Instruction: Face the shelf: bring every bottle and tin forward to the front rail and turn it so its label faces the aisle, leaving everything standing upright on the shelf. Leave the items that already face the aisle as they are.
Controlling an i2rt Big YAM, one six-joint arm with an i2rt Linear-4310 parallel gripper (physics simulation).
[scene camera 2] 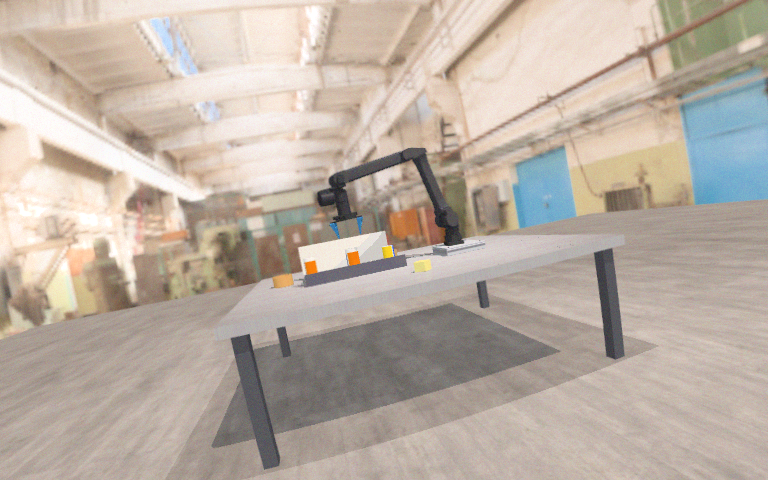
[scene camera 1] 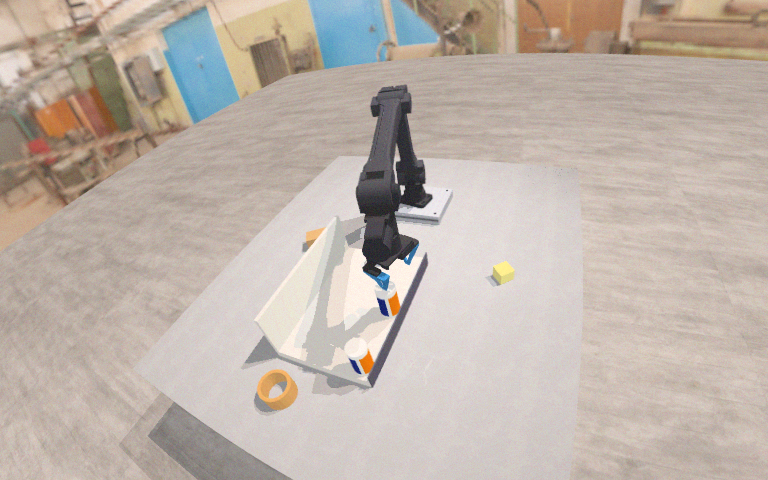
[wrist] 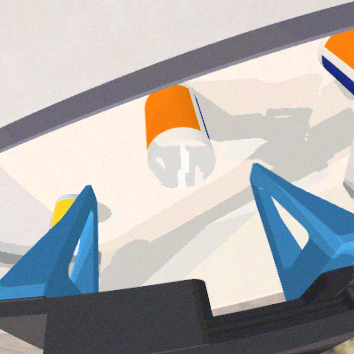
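Pixels of known places: gripper, fingertip midpoint: (scene camera 2: 350, 236) (scene camera 1: 396, 276) (wrist: 173, 180); arm's base at its link origin: (scene camera 2: 454, 243) (scene camera 1: 415, 200).
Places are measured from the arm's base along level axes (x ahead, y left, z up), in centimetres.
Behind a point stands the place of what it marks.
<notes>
The white shelf (scene camera 1: 300, 278) {y -2.9, x 59.3, z 9.3 cm} has a dark front rail (scene camera 1: 399, 322) {y 26.2, x 52.8, z -1.7 cm} (scene camera 2: 351, 272) {y 26.0, x 52.1, z -1.7 cm} (wrist: 100, 94) {y 24.1, x 43.5, z -1.4 cm}. A white-capped bottle (scene camera 1: 388, 304) {y 23.7, x 52.7, z 4.9 cm} (scene camera 2: 353, 258) {y 24.6, x 50.2, z 4.2 cm} (wrist: 172, 112) {y 24.6, x 50.5, z 4.9 cm} stands upright mid-shelf close to the rail, orange side toward the rail, with blue beside it. A similar bottle (scene camera 1: 360, 358) {y 28.6, x 70.8, z 7.2 cm} (scene camera 2: 310, 267) {y 28.9, x 69.0, z 4.1 cm} (wrist: 343, 54) {y 27.3, x 66.9, z 2.9 cm} stands upright at the shelf's near end by the rail, orange also toward it. A yellow tin (scene camera 2: 387, 251) {y 9.9, x 34.5, z 3.3 cm} (wrist: 61, 211) {y 9.9, x 33.9, z 2.0 cm} stands farther back from the rail at the other end, partly behind a finger in the wrist view; the arm hides it in scene camera 1. My gripper (scene camera 1: 396, 275) {y 26.1, x 49.8, z 14.0 cm} (scene camera 2: 348, 234) {y 26.1, x 49.8, z 14.0 cm} (wrist: 173, 180) {y 26.1, x 49.8, z 14.0 cm} is open and empty, above the shelf near the middle bottle.
An orange ring (scene camera 1: 277, 404) {y 13.7, x 90.3, z -1.0 cm} (scene camera 2: 283, 281) {y 14.7, x 85.8, z -1.3 cm} lies outside the shelf's near end. An orange block (scene camera 1: 313, 236) {y -23.9, x 35.9, z 1.0 cm} is behind the back panel. A yellow cube (scene camera 1: 503, 272) {y 45.7, x 24.5, z -0.1 cm} (scene camera 2: 422, 265) {y 47.9, x 23.0, z -1.6 cm} sits on the table in front of the rail. The arm's base plate (scene camera 1: 430, 212) {y 9.8, x 5.3, z -0.1 cm} (scene camera 2: 472, 246) {y 11.4, x -6.5, z -1.9 cm} is past the far end.
</notes>
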